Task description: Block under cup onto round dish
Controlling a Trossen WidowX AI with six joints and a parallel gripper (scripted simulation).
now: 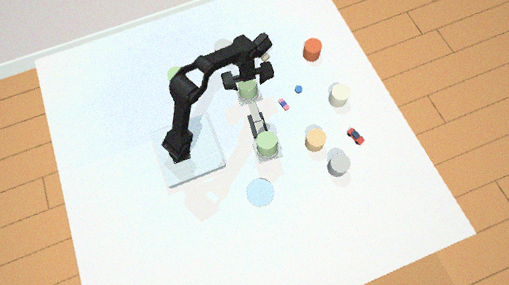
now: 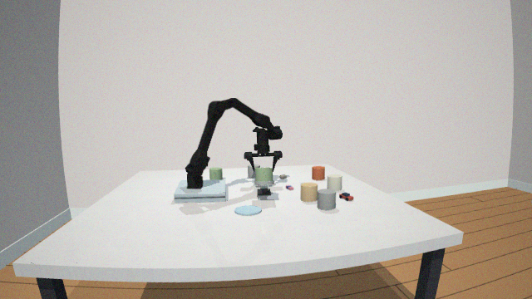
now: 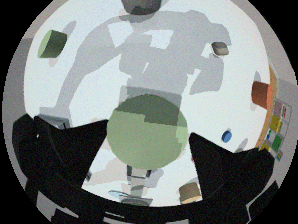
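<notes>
Now: the mint-green block 30 mm below my gripper tip. From my gripper tip the other things lie so: pink and blue eraser: 110 mm ahead, 90 mm to the right, 60 mm below; balance beam: 20 mm behind, 140 mm to the right, 30 mm below; small balance: 10 mm behind, 140 mm to the right, 50 mm below.
</notes>
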